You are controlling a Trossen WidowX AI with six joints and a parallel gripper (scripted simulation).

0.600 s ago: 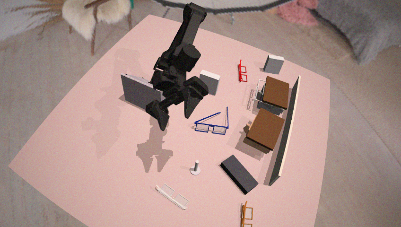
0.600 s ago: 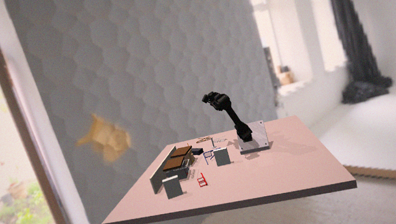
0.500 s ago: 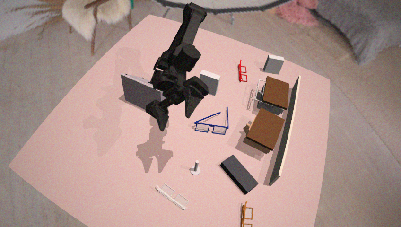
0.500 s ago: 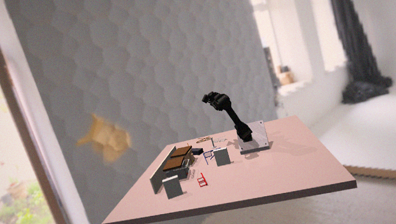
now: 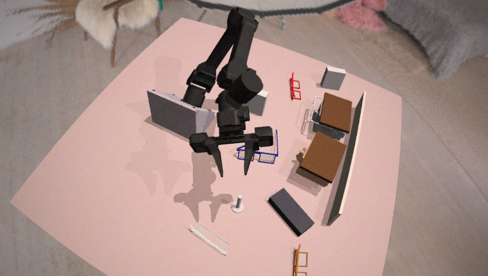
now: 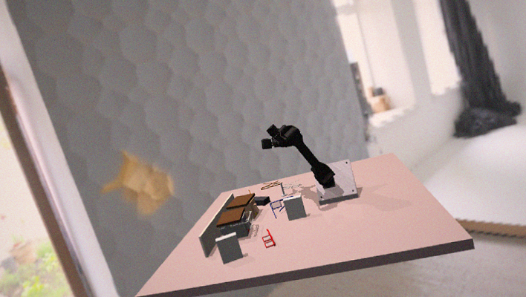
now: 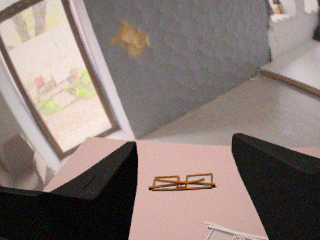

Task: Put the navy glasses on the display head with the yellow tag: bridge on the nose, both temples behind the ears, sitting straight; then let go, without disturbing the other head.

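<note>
My gripper tip is now 170 mm short of the dark block, 120 mm to the right of it and 300 mm above it. The rest, counted from my gripper tip: white stand (10 mm ahead, 70 mm to the left, 290 mm below); long panel (300 mm ahead, 440 mm to the left, 260 mm below).
</note>
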